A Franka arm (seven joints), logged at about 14 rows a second.
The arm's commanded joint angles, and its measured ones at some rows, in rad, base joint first. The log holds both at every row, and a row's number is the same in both.
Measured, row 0:
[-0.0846, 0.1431, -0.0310, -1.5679, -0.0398, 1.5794, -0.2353]
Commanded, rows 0 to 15:
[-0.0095, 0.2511, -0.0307, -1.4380, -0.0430, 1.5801, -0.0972]
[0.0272, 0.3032, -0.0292, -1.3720, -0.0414, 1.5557, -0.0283]
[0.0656, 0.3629, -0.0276, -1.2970, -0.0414, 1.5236, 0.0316]
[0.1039, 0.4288, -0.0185, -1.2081, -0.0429, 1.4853, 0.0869]
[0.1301, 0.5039, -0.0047, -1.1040, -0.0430, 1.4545, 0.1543]
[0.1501, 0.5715, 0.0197, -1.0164, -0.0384, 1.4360, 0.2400]
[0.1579, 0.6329, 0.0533, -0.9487, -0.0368, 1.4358, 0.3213]
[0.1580, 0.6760, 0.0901, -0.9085, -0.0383, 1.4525, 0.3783]
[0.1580, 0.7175, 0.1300, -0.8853, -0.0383, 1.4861, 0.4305]
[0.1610, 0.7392, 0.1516, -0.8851, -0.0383, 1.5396, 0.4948]
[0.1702, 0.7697, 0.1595, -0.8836, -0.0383, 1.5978, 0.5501]
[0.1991, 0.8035, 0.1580, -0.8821, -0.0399, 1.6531, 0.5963]
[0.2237, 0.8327, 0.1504, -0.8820, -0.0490, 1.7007, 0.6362]
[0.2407, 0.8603, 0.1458, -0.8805, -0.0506, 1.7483, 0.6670]
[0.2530, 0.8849, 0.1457, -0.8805, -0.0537, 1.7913, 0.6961]
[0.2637, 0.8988, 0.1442, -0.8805, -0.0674, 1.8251, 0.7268]
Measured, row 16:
[0.2328, 0.8458, 0.1521, -0.9511, -0.0429, 1.7894, 0.6521]
